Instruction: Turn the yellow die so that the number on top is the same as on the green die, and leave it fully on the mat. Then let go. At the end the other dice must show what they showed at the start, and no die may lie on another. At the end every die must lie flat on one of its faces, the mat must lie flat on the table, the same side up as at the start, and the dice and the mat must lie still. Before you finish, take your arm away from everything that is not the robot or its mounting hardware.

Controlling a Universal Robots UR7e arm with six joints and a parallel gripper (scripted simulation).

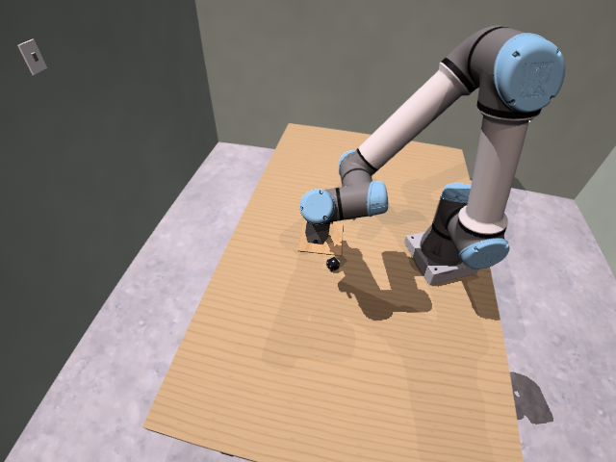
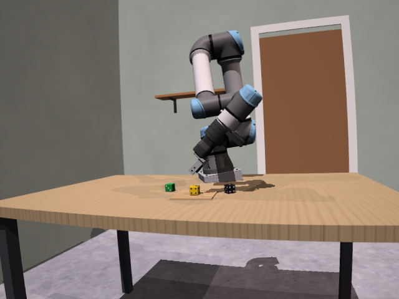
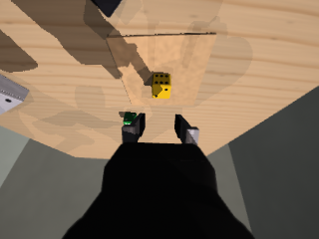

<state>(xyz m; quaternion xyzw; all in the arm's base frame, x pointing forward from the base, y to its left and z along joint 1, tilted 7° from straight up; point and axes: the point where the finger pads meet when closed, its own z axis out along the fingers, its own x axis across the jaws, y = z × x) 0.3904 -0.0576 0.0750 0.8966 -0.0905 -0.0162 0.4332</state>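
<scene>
The yellow die is 80 mm below my hand and 10 mm to the right of it. From my hand the other things lie so: tan mat (90 mm below, 10 mm to the right); green die (120 mm to the right, 100 mm behind, 80 mm below); black die (110 mm to the left, 80 mm below, 30 mm behind).
</scene>
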